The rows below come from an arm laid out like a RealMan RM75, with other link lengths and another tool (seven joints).
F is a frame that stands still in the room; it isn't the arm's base.
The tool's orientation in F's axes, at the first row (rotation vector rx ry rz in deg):
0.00 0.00 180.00
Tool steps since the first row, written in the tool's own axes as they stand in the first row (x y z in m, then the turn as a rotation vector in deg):
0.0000 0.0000 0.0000 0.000 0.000 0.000
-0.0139 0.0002 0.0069 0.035 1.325 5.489
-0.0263 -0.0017 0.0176 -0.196 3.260 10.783
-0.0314 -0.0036 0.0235 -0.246 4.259 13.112
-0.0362 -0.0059 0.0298 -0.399 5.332 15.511
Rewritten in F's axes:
0.0000 0.0000 0.0000 0.000 0.000 0.000
0.0139 -0.0002 0.0069 -0.035 -1.325 5.489
0.0263 0.0017 0.0176 0.196 -3.260 10.783
0.0314 0.0036 0.0235 0.246 -4.259 13.112
0.0362 0.0059 0.0298 0.399 -5.332 15.511

